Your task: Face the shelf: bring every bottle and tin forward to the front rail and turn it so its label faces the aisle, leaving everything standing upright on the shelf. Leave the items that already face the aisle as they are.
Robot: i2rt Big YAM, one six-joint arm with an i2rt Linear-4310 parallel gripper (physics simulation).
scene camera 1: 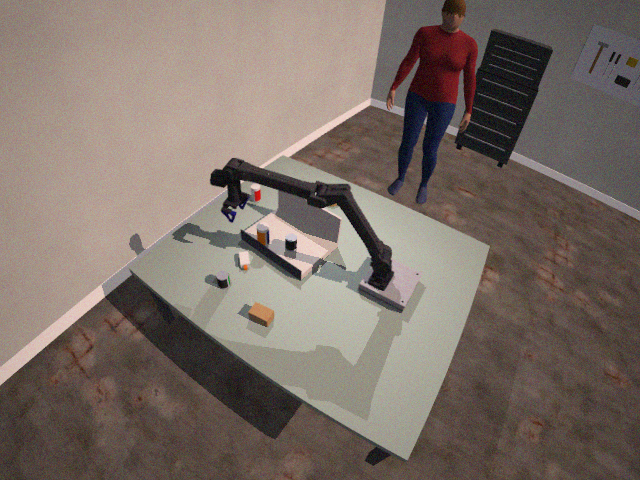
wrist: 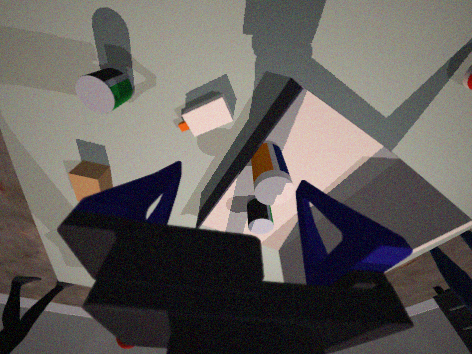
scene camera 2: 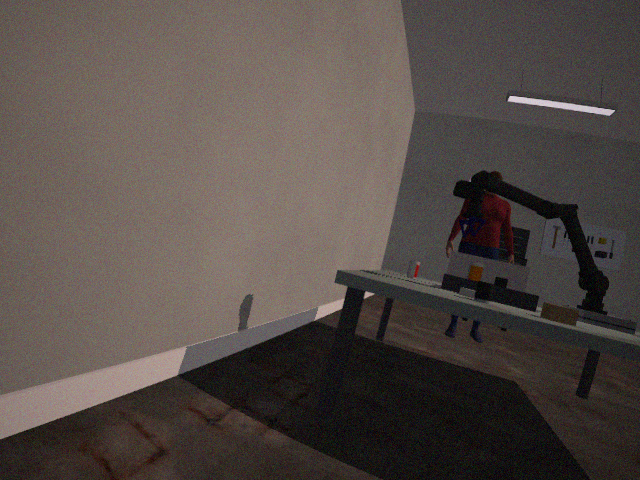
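Seen in the pictures: gripper, fingertip midpoint: (scene camera 1: 236, 215) (wrist: 241, 177) (scene camera 2: 468, 236); arm's base, link origin: (scene camera 1: 380, 278) (scene camera 2: 591, 311).
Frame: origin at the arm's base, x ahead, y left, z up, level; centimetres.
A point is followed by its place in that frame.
The shelf (scene camera 1: 271, 257) {x 49.8, y 16.5, z -3.2 cm} (scene camera 2: 516, 298) {x 40.0, y 17.5, z -1.8 cm} (wrist: 247, 151) {x 57.2, y 15.7, z -1.4 cm} has a dark front rail, a pale floor and a grey back panel. An orange bottle (scene camera 1: 263, 234) {x 56.0, y 14.3, z 6.8 cm} (scene camera 2: 476, 272) {x 58.1, y 15.1, z 5.0 cm} (wrist: 263, 162) {x 59.9, y 14.5, z 5.3 cm} with a grey-white top stands upright near the rail; its orange side faces the rail, a blue band faces away. A black tin (scene camera 1: 291, 242) {x 43.6, y 9.0, z 4.7 cm} (scene camera 2: 500, 282) {x 46.0, y 9.6, z 3.2 cm} (wrist: 258, 209) {x 47.4, y 8.5, z 2.9 cm} with a pale lid stands upright beside it, apart from the rail; a thin green edge shows on its side away from the rail. My gripper (scene camera 1: 236, 209) {x 65.4, y 21.2, z 18.7 cm} (scene camera 2: 471, 229) {x 65.4, y 21.2, z 18.7 cm} (wrist: 241, 177) {x 65.4, y 21.2, z 18.7 cm} is open and empty, high above the table beyond the shelf's bottle end.
A black-and-green tin (scene camera 1: 223, 279) {x 56.3, y 42.8, z 1.5 cm} (wrist: 107, 90) {x 59.8, y 39.7, z 1.7 cm}, a white box-like item (scene camera 1: 244, 259) {x 59.1, y 25.7, z -2.6 cm} (wrist: 207, 116) {x 60.2, y 25.1, z -2.5 cm} with an orange end and a tan block (scene camera 1: 261, 314) {x 32.5, y 45.9, z -0.4 cm} (wrist: 90, 180) {x 37.4, y 44.0, z -0.3 cm} are before the shelf. A red-and-white can (scene camera 1: 255, 193) {x 84.8, y -13.3, z 1.1 cm} stands past its far end. A person (scene camera 1: 447, 67) stands beyond the table.
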